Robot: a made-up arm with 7 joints.
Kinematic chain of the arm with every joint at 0, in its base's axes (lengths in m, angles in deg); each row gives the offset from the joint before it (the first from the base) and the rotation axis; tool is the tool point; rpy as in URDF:
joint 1: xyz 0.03 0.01 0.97 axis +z
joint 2: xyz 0.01 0 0.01 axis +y
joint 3: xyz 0 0.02 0.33 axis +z
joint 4: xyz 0.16 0 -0.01 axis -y
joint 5: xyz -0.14 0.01 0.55 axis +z
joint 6: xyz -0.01 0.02 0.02 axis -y
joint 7: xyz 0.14 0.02 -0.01 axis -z
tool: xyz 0.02 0 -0.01 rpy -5.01 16.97 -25.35
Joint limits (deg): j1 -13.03..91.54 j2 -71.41..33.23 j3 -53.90..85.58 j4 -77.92..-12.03 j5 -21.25..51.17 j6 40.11..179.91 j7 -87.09..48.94
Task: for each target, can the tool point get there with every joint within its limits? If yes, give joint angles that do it. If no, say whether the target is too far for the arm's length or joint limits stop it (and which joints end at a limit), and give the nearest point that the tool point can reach.
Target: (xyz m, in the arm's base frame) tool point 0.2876 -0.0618 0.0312
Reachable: no: joint limits stop it (at a limit: joint 1, joint 2, joint 4, joint 5, joint 6) | nearest point 0.9353 -0.2145 0.9305 | short by 1.119 m
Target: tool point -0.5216 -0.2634 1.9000
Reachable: yes | joints 68.57 -56.04 36.06 -56.58 28.92 117.58 -29.80
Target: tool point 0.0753 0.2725 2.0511
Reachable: yes | joints 66.29 -2.03 2.71 -23.72 30.24 102.53 4.72
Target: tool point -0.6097 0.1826 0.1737
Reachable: no: joint limits stop it (at a limit: joint 2, joint 3, joint 4, joint 6) | nearest point -0.9004 0.2610 1.0862 | short by 0.961 m
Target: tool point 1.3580 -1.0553 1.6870
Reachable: no: too far | nearest point 0.8292 -0.6001 1.4363 | short by 0.741 m
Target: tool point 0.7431 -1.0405 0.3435
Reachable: no: too far | nearest point 0.7081 -0.6443 1.0302 | short by 0.794 m
